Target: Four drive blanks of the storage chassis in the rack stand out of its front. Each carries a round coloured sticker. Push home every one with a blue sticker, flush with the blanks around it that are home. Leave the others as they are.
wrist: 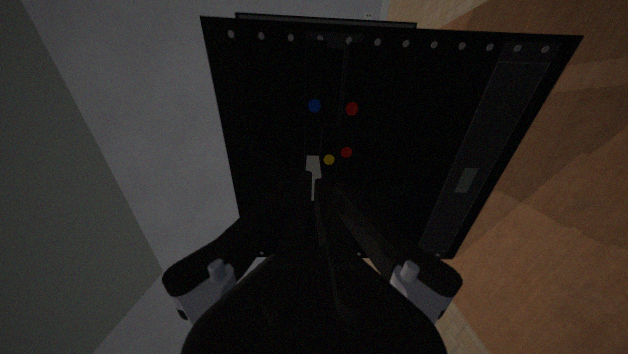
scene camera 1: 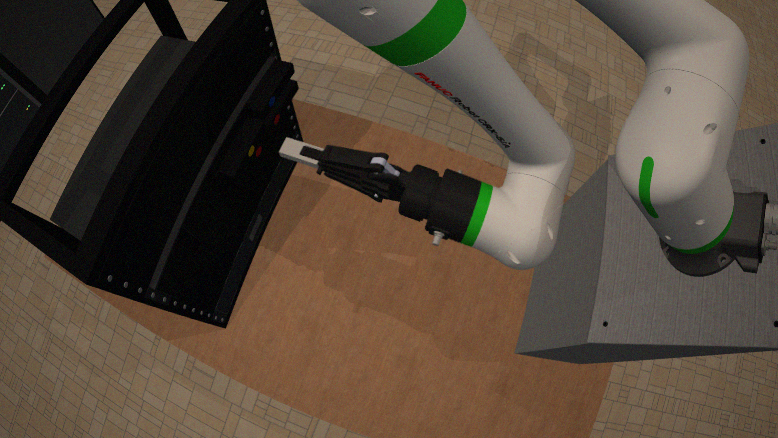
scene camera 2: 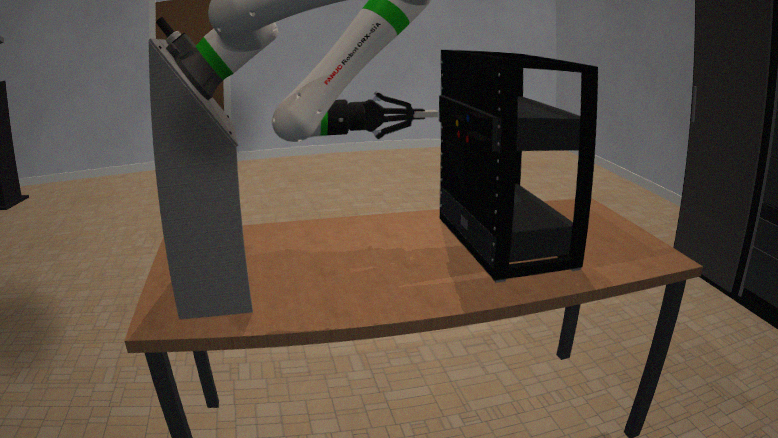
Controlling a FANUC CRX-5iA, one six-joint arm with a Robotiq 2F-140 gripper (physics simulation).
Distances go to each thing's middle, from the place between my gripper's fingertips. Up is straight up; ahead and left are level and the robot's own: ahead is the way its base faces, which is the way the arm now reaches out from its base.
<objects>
Right now the black rack (scene camera 1: 167, 206) is 21 cm ahead of my hand, 12 cm to the left of it and 13 cm below it.
</objects>
